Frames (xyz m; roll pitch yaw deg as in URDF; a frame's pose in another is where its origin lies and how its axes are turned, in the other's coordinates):
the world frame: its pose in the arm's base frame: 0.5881 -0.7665 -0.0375 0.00 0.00 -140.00
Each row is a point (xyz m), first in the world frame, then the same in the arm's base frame.
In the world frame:
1: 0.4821 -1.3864 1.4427
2: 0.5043 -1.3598 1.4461
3: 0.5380 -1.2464 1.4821
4: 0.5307 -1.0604 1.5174
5: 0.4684 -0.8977 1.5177
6: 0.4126 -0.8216 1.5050
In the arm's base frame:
1: -0.6724 -0.0143 1.4052
2: -0.6723 -0.0490 1.4086
3: -0.6252 -0.1575 1.4446
4: -0.5001 -0.2953 1.4799
5: -0.3477 -0.3799 1.4802
6: -0.2561 -0.4023 1.4675

